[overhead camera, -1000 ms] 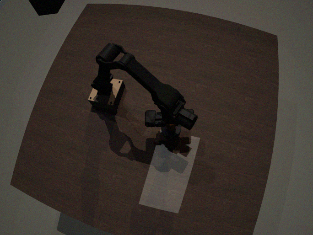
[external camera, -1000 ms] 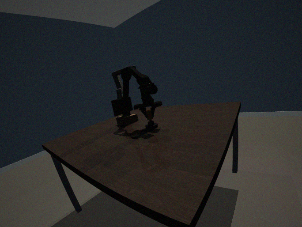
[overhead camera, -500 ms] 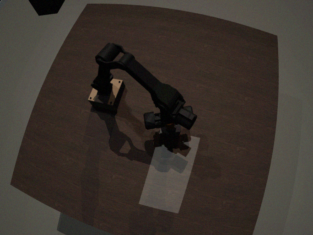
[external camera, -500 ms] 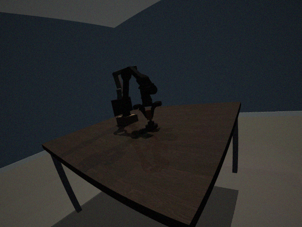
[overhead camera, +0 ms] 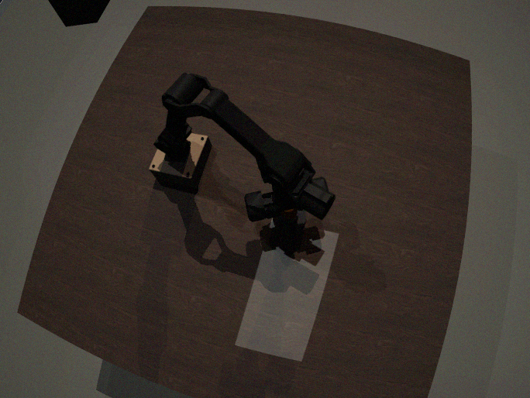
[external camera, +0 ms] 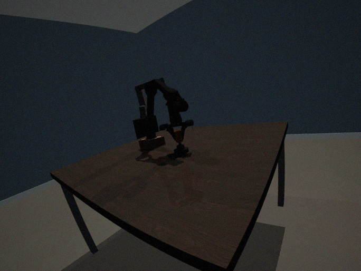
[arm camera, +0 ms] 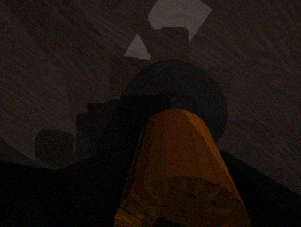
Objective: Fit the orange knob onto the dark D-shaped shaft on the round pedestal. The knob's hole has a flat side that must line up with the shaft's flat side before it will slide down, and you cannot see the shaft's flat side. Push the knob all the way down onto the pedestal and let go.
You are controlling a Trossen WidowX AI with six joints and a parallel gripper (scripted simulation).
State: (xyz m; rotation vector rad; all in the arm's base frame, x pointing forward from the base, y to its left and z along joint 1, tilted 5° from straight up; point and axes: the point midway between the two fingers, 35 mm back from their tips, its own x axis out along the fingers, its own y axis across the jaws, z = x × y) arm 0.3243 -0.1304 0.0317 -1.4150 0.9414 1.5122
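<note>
My gripper tip is now 20 mm below the orange knob. Also, from my gripper tip: round pedestal (40 mm below).
</note>
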